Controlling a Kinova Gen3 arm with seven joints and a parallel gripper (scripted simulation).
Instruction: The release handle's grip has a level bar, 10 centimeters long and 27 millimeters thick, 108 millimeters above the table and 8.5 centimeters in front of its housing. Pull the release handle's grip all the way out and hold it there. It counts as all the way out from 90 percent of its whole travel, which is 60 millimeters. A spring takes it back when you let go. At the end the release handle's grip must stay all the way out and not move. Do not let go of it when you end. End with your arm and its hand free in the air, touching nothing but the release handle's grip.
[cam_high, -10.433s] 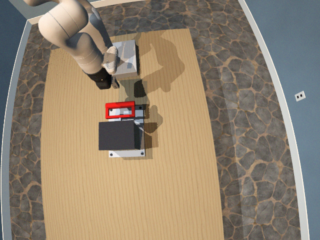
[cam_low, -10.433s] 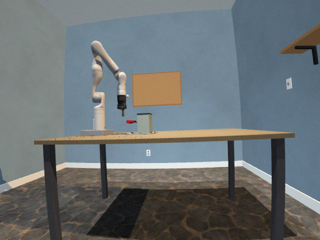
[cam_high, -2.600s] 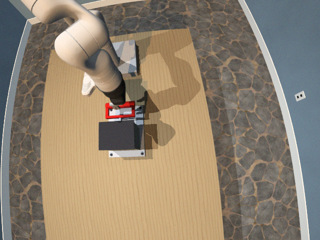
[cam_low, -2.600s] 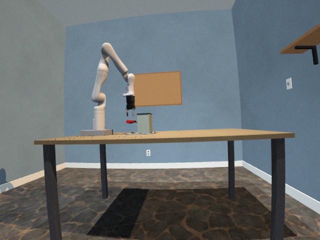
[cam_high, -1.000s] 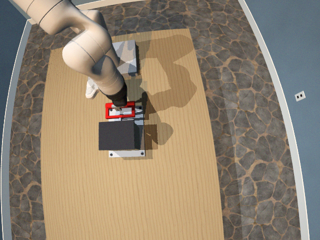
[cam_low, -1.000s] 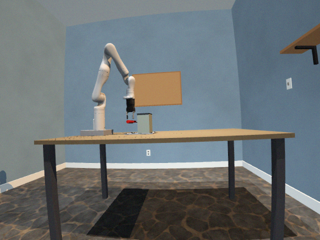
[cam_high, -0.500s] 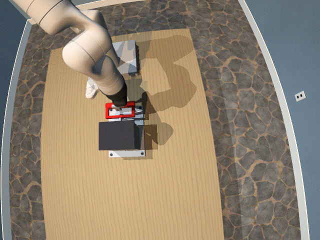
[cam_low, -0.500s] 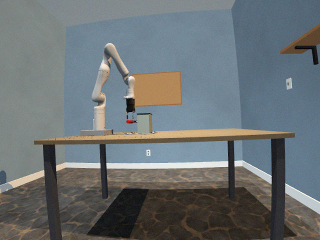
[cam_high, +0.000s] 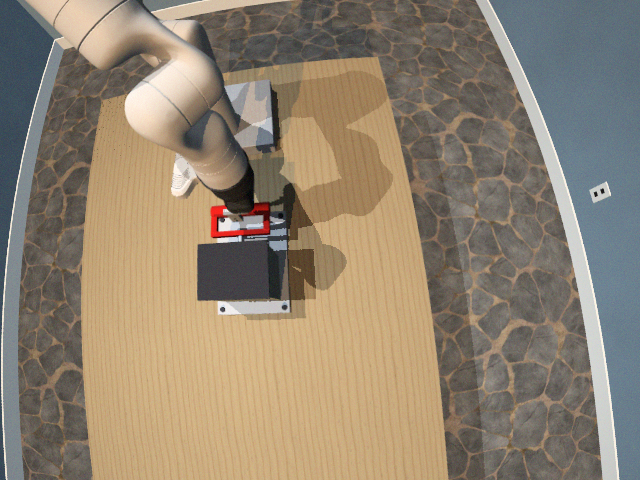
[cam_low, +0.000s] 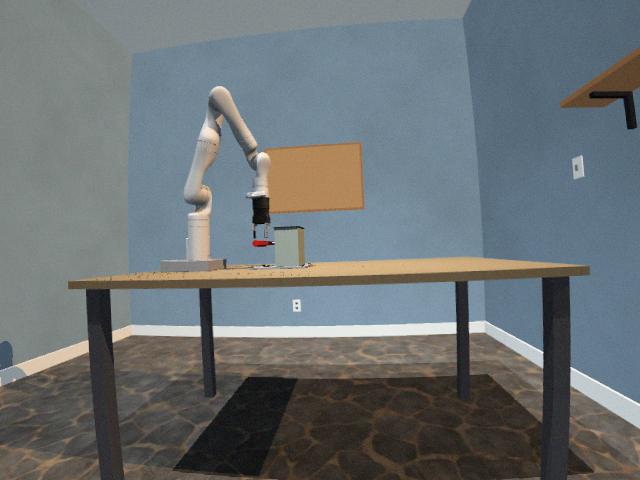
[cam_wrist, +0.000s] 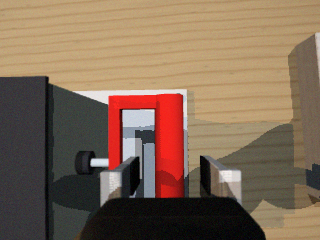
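Now: hand 140 mm above the base plate, 90 mm short of it and 20 mm to the left of it.
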